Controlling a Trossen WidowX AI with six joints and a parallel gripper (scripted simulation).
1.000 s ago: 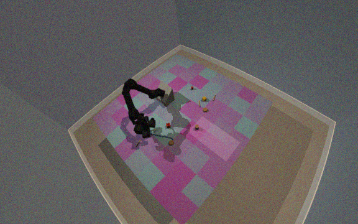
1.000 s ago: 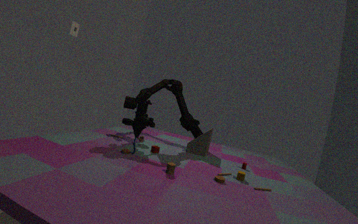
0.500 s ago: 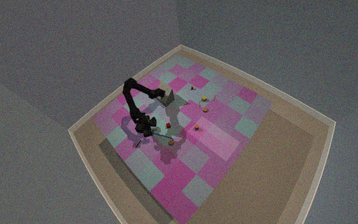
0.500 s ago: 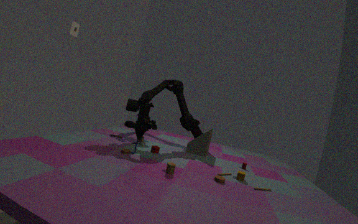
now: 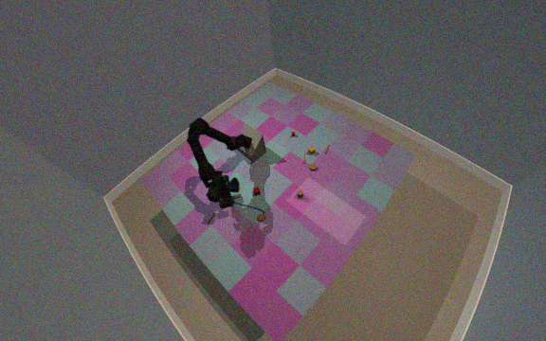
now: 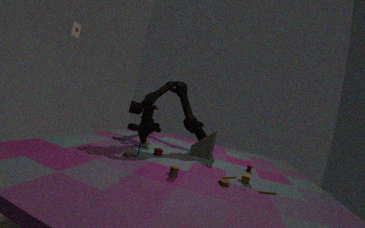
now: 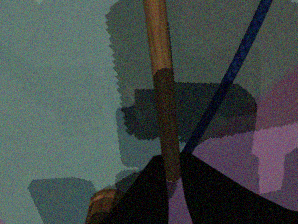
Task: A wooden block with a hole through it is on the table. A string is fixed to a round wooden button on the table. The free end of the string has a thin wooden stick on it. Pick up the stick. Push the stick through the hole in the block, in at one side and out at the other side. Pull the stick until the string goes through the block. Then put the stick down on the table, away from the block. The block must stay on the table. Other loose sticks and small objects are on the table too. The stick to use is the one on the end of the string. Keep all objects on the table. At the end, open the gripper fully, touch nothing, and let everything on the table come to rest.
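The red block is 12 cm to the left of my gripper tip and 11 cm ahead of it. Round my gripper tip: yellow cube (53 cm to the left, 22 cm ahead).
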